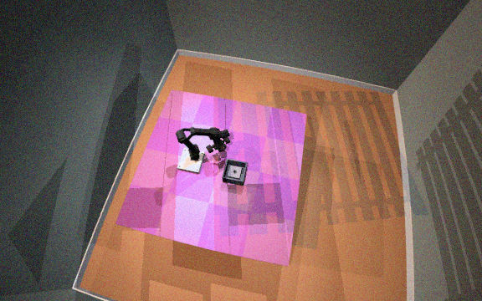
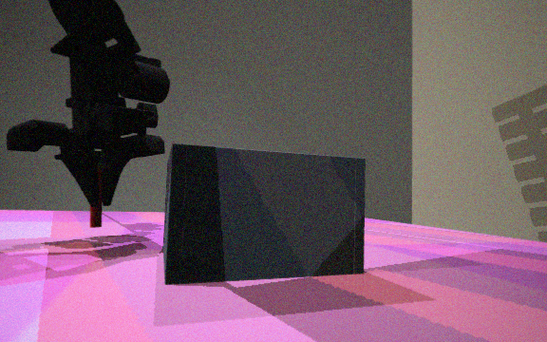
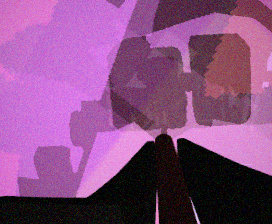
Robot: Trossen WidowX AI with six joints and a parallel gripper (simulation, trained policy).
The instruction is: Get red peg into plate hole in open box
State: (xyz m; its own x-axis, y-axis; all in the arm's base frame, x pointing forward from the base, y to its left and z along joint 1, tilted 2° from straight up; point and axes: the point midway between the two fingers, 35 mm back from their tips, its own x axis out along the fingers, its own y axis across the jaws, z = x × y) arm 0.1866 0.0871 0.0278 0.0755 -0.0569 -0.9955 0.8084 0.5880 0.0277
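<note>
My gripper tip is 190 mm to the left of the dark box, 140 mm short of it and 10 mm above it. Also, from my gripper tip: red peg 10 mm to the left, 10 mm behind, 10 mm above.
</note>
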